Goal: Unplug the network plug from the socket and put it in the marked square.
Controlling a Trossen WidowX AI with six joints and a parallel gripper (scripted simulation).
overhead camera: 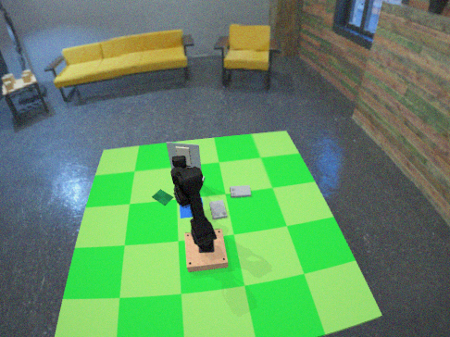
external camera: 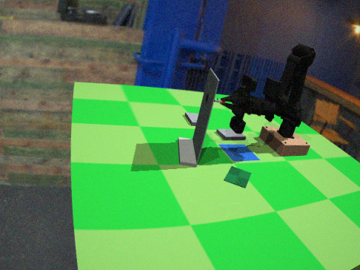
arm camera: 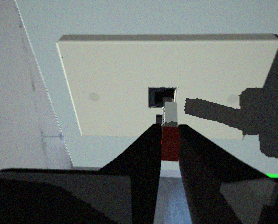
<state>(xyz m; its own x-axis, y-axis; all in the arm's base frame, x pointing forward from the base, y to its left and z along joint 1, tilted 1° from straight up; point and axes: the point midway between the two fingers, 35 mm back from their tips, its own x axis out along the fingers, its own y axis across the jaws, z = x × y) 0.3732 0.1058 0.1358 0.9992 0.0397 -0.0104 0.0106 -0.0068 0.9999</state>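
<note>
My gripper tip is now 15 cm past the blue square, 3 cm to the left of it and 19 cm above it. Also, from my gripper tip: network plug: right at my gripper tip; grey panel: 5 cm ahead, 1 cm to the right, 7 cm below.
</note>
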